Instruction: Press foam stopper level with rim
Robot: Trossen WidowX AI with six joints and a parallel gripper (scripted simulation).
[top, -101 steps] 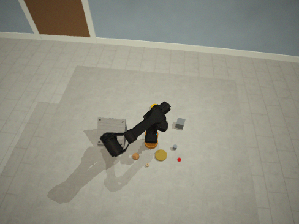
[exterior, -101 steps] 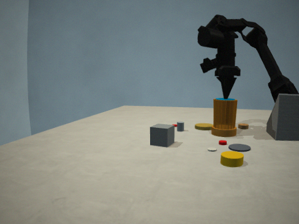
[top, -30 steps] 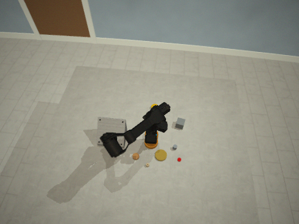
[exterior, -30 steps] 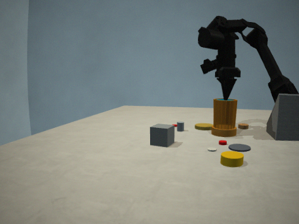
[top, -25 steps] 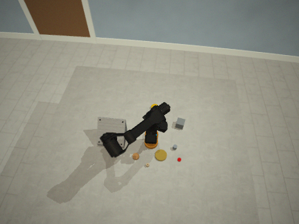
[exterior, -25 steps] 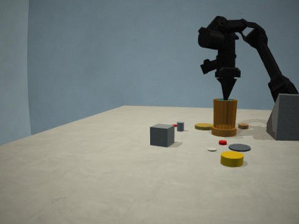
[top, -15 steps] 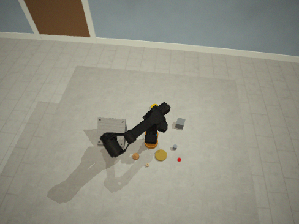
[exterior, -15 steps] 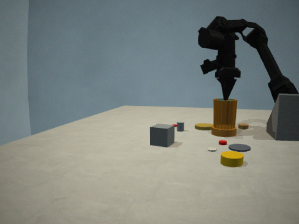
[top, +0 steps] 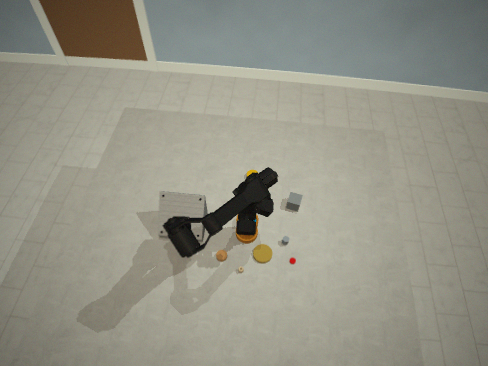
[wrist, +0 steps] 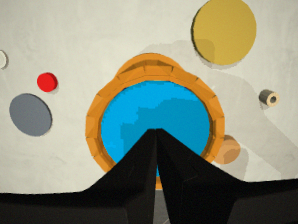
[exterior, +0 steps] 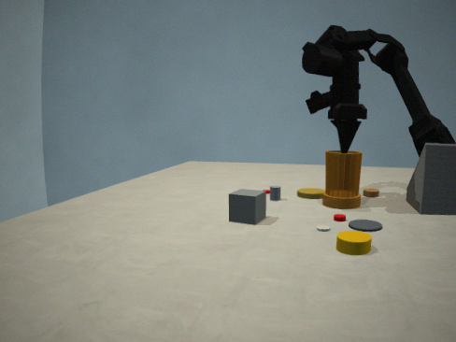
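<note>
Now: the blue foam stopper 4 cm below my hand. Also, from my hand: red disc: 14 cm below, 12 cm to the left, 2 cm ahead; brown disc: 14 cm below, 10 cm to the right, 9 cm behind; mustard disc: 13 cm below, 8 cm to the right, 6 cm ahead.
</note>
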